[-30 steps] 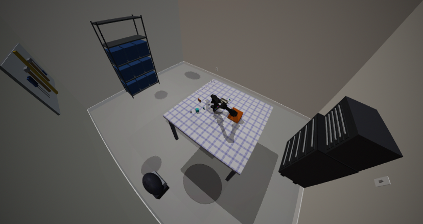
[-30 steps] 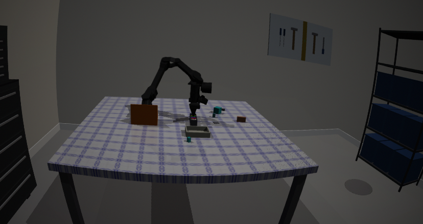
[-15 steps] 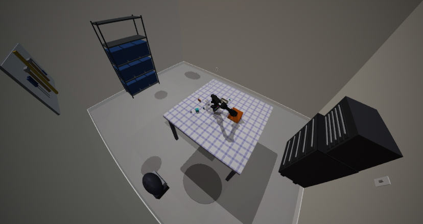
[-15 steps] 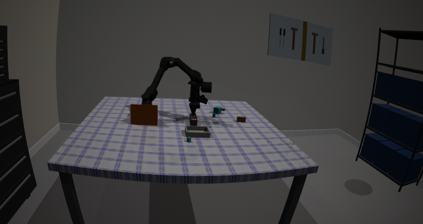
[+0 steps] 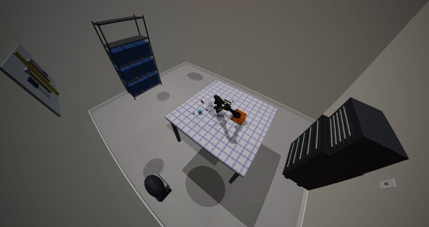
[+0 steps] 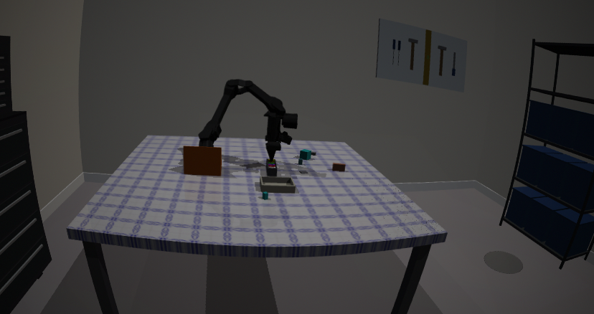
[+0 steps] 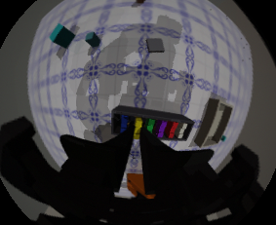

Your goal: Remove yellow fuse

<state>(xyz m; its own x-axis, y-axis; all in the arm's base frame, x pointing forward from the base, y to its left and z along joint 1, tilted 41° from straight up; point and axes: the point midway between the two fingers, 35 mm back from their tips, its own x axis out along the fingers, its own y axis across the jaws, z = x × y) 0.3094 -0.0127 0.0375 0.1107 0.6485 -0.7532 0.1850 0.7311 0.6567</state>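
My gripper tip is 23 cm to the left of the grey tray, 4 cm above it and 3 cm past it. From my gripper tip the other things lie so: small grey piece (14 cm ahead, 4 cm to the right, 4 cm below); teal cube (22 cm ahead, 18 cm to the left, 2 cm below); yellow fuse (1 cm below).
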